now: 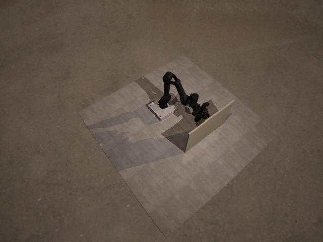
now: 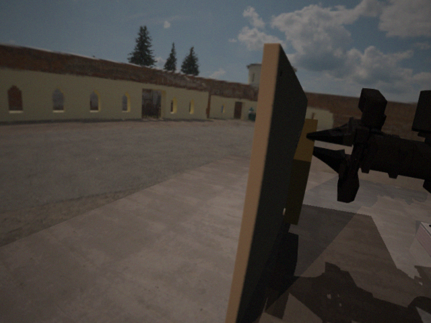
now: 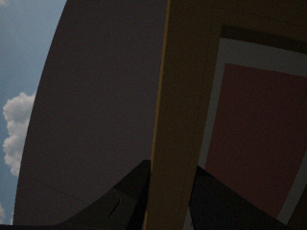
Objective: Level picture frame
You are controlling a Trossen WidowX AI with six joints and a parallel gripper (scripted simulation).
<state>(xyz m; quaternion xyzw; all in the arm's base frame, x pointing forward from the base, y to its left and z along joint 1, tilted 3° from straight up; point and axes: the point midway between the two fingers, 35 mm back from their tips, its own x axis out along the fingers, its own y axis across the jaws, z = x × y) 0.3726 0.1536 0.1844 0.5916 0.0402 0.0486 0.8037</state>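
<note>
Right now the picture frame is 50 mm below my gripper tip, 20 mm to the right of it and 10 mm ahead of it. From my gripper tip the other things lie so: wall panel: 60 mm below, 20 mm ahead, 10 mm to the right.
</note>
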